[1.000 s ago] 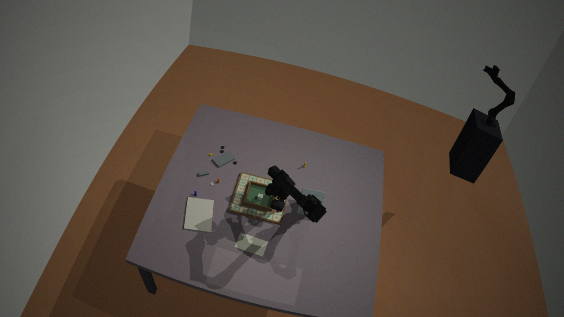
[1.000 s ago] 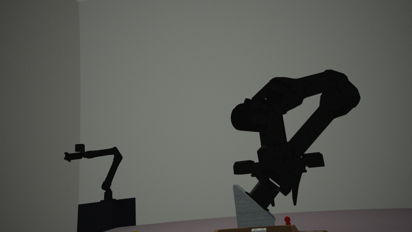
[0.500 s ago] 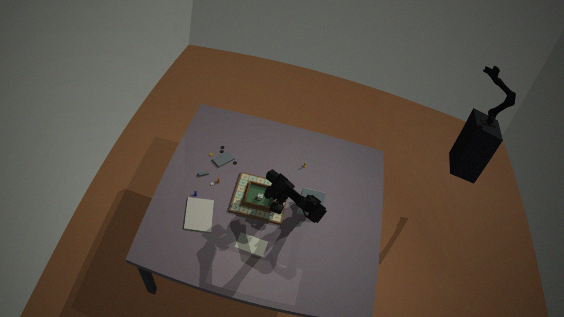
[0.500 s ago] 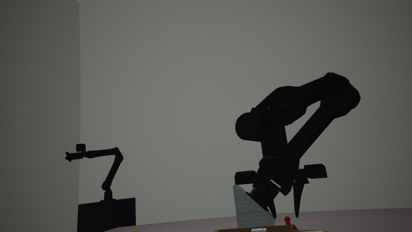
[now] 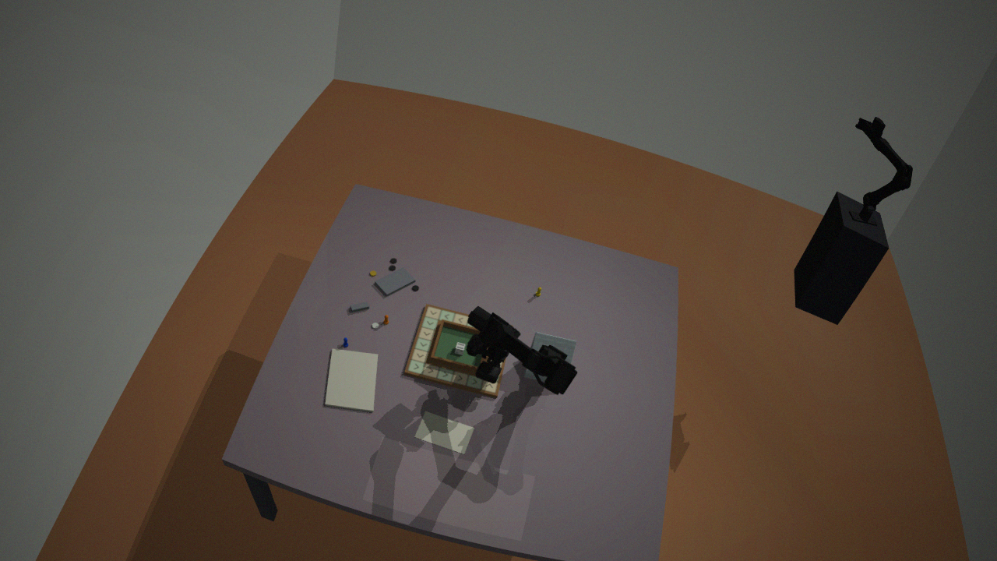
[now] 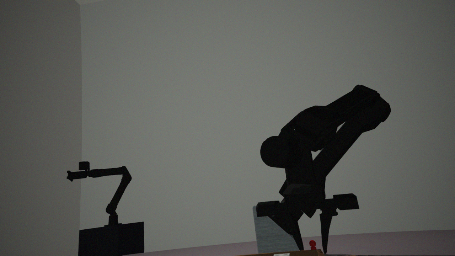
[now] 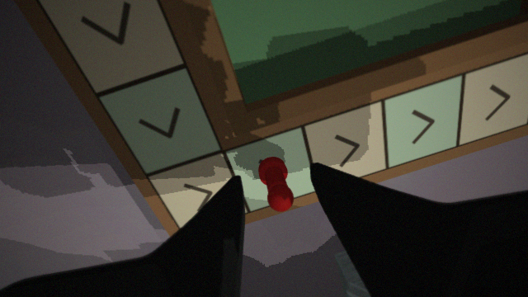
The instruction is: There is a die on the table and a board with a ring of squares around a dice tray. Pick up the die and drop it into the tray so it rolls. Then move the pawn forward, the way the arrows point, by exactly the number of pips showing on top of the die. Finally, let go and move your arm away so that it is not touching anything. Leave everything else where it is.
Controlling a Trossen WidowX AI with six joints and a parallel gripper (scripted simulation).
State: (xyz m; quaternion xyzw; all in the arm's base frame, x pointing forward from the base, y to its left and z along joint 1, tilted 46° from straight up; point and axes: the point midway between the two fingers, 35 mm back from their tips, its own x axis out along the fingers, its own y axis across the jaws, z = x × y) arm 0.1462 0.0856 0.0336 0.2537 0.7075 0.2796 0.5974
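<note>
Now: gripper tip 12 cm short of the white die and 4 cm to the left of it. From my gripper tip the other things lie so: green dice tray 12 cm ahead, 5 cm to the right, 2 cm below; then red pawn right at my gripper tip; then yellow pawn 39 cm to the right, 4 cm behind, 1 cm below.
</note>
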